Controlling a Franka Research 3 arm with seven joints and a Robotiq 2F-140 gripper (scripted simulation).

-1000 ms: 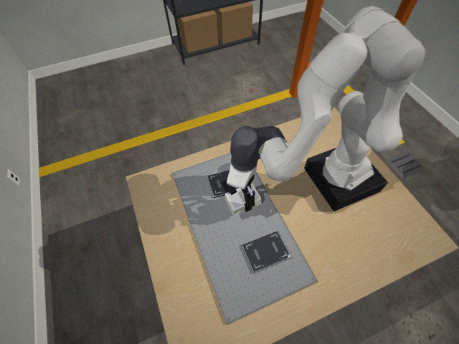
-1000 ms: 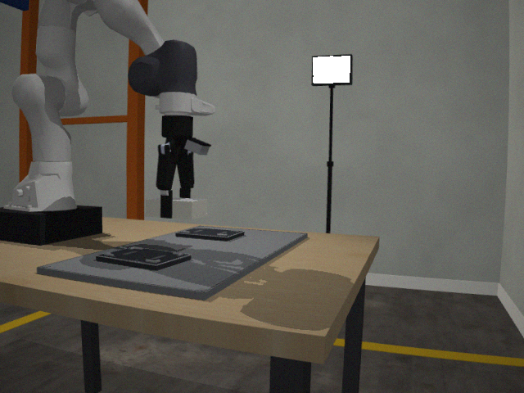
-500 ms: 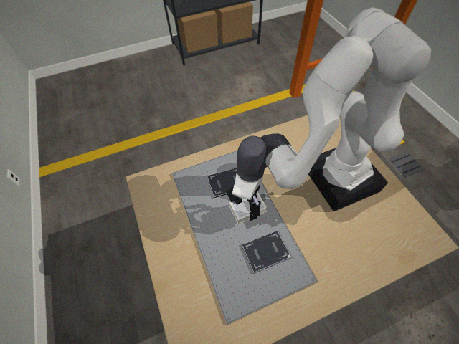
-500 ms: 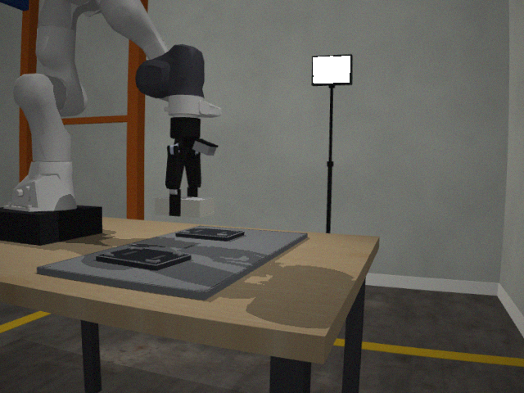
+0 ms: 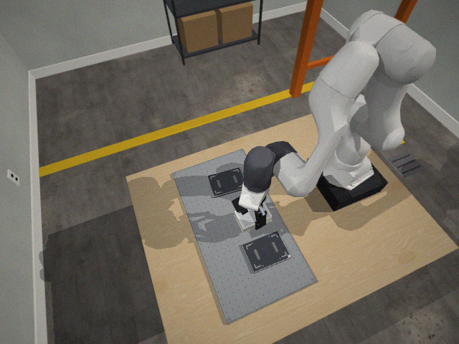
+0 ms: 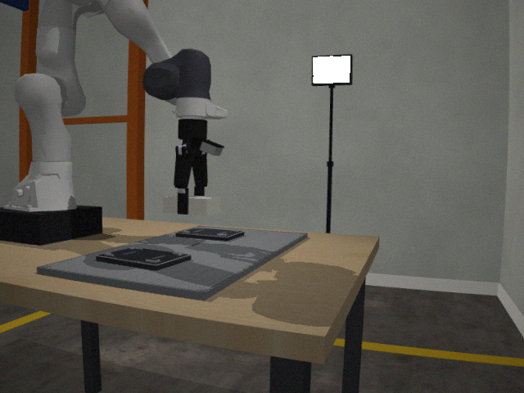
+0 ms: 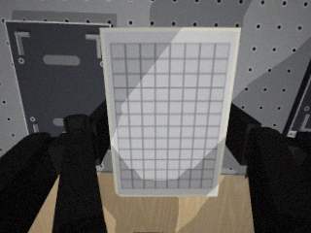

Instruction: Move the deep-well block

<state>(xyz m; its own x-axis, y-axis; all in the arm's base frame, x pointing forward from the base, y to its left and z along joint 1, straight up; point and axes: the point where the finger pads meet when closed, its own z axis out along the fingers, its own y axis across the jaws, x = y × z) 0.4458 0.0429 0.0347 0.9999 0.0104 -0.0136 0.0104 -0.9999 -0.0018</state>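
Now: hand 12 cm to the right of the plate nest N2 and 10 cm above it. From my hand the other things lie so: A1 mark: 8 cm behind, 18 cm to the left, 9 cm below; then plate nest N1: 1 cm ahead, 24 cm to the right, 10 cm below; then white 96-well deep-well block: 1 cm below.
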